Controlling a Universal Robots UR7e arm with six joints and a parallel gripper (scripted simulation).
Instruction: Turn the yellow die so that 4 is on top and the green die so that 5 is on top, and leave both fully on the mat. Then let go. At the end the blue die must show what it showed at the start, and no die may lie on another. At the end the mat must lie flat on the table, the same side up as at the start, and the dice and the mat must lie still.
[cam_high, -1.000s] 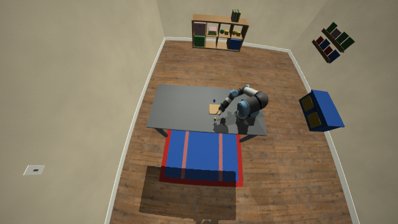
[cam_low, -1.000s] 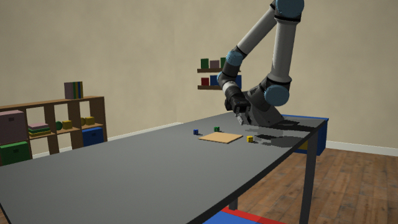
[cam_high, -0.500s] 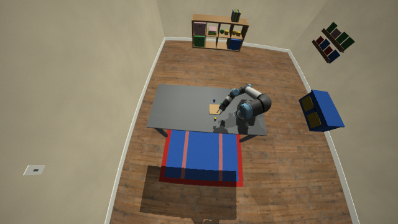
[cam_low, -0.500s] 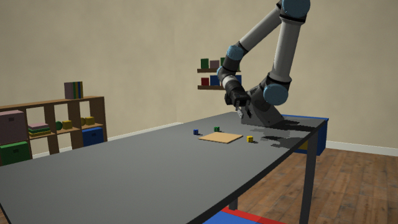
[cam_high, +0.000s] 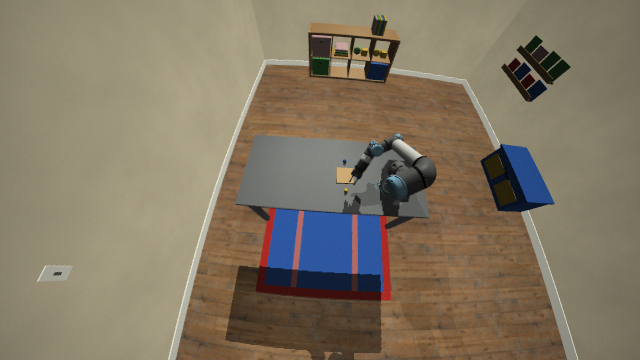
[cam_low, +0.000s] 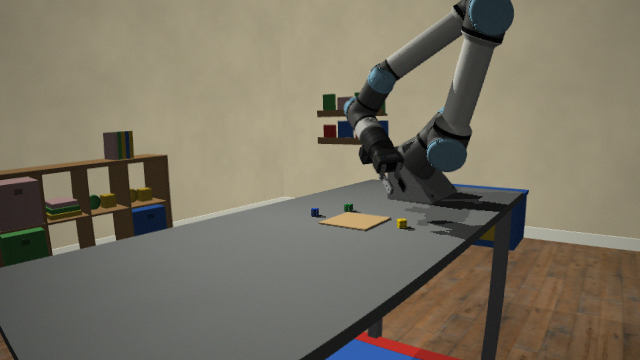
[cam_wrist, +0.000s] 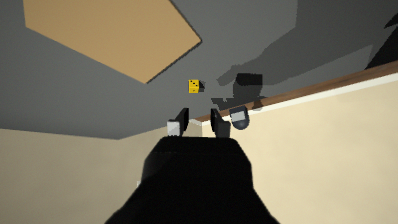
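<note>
The yellow die is 4 cm ahead of my hand, 3 cm to the left of it and 9 cm below it. The rest, counted from my hand: tan mat: 4 cm ahead, 10 cm to the right, 10 cm below; blue die: 3 cm ahead, 24 cm to the right, 9 cm below; green die: 7 cm behind, 18 cm to the right, 9 cm below.
</note>
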